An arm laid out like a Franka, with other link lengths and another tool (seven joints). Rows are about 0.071 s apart.
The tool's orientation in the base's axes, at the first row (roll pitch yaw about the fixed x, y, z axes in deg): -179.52, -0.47, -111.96
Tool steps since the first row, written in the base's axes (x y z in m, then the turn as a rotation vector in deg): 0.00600, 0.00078, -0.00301, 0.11, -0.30, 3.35; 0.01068, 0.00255, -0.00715, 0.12, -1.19, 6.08; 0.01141, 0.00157, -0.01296, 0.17, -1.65, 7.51; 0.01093, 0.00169, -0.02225, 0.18, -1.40, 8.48; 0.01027, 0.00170, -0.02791, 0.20, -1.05, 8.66; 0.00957, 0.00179, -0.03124, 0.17, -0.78, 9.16
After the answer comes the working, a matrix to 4 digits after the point.
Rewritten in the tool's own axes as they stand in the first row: -0.00299, -0.00525, 0.00303, 0.26, -0.24, -3.35; -0.00642, -0.00889, 0.00717, 1.11, -0.61, -6.07; -0.00583, -0.00989, 0.01300, 1.53, -0.84, -7.49; -0.00584, -0.00932, 0.02228, 1.30, -0.76, -8.46; -0.00565, -0.00866, 0.02794, 0.97, -0.65, -8.65; -0.00550, -0.00794, 0.03126, 0.73, -0.53, -9.15
The tool's axes in the first row as the columns of a matrix, in the base's axes (rounded; the answer above uses it unrounded):
-0.3739, -0.9274, 0.0047
-0.9274, 0.3739, -0.0107
0.0082, -0.0084, -0.9999

